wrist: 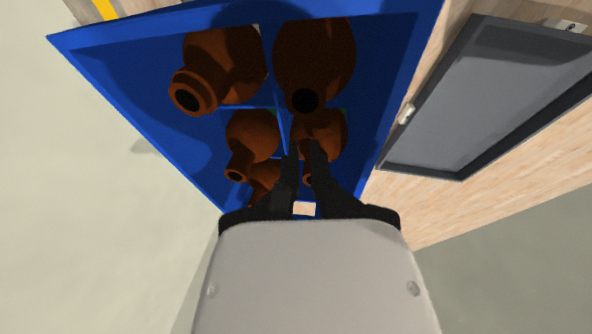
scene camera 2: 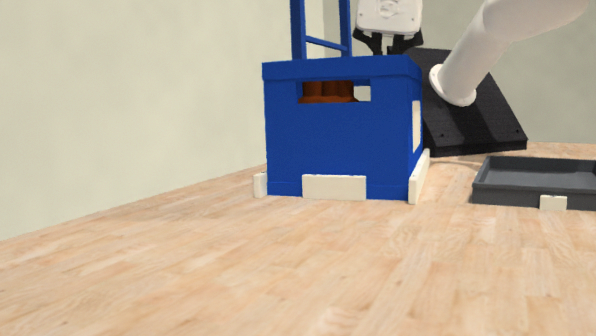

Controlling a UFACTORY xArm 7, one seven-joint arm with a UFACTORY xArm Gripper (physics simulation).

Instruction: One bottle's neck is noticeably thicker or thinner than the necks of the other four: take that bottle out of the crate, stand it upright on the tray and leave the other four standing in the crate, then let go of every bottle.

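Places are measured from the arm's base along level axes (x ahead, y left, z up), in millimetres.
Pixels of known places: gripper, fingertip midpoint: [wrist: 303, 151]; arm's base at its link origin: [scene camera 2: 451, 86].
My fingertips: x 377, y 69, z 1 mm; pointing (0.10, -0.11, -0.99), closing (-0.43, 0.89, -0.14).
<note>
For each thing: its top centre in the pictures, then the offset to it from my fingertips. Level surfaces: height alone.
- blue crate at its top centre: [wrist: 267, 188] [scene camera 2: 355, 65] dy -18, dx +47, dz +22 mm
- upper left bottle at its top centre: [wrist: 187, 101] [scene camera 2: 343, 76] dy -96, dx -15, dz +10 mm
- upper right bottle at its top centre: [wrist: 304, 101] dy -21, dx -51, dz +10 mm
- middle left bottle at its top centre: [wrist: 235, 176] [scene camera 2: 328, 74] dy -55, dx +67, dz +10 mm
- middle right bottle at its top centre: [wrist: 314, 180] dy +24, dx +23, dz +10 mm
- lower left bottle at its top centre: [scene camera 2: 311, 71] [wrist: 255, 208] dy -16, dx +143, dz +10 mm
- dark grey tray at its top centre: [scene camera 2: 547, 169] [wrist: 470, 130] dy +250, dx -52, dz -127 mm
- wooden table at its surface level: dz -153 mm
The blue crate [scene camera 2: 340, 142] [wrist: 150, 22] stands at the wall and holds brown bottles, partly visible through its handle slot. In the wrist view, the upper left bottle [wrist: 225, 60] shows a broad neck and lip, but it is close to the camera. The others are the upper right bottle [wrist: 315, 55], middle left bottle [wrist: 252, 135], middle right bottle [wrist: 332, 132] and lower left bottle [wrist: 267, 174], partly hidden. My gripper [scene camera 2: 386, 52] [wrist: 303, 151] is shut and empty, low over the crate, overlapping the middle right bottle in view. The dark grey tray [scene camera 2: 505, 197] [wrist: 500, 100] holds no bottle in the visible part.
Cream blocks [scene camera 2: 334, 187] stand against the crate's base. Tall blue uprights [scene camera 2: 298, 30] rise behind the crate's left part. A black sloping panel [scene camera 2: 480, 122] and the white arm [scene camera 2: 470, 65] are behind, to the crate's right. The tray lies to the crate's right on the wooden table [scene camera 2: 300, 260].
</note>
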